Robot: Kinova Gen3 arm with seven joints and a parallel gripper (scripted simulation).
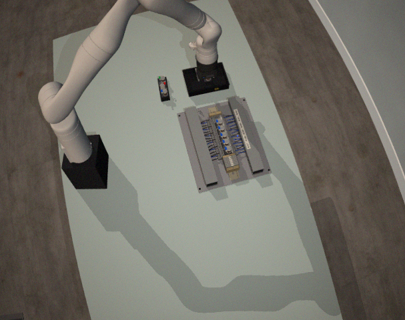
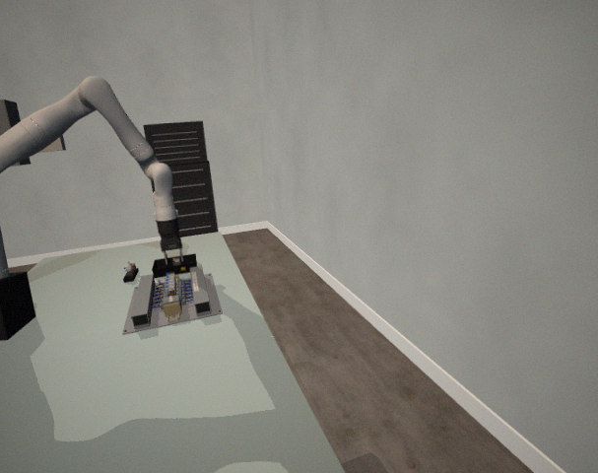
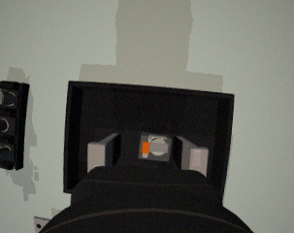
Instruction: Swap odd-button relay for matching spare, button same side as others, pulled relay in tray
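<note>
The black tray lies 30 mm below my hand. From my hand the other things lie so: spare holder: 170 mm behind, 40 mm below, 30 mm to the left.
</note>
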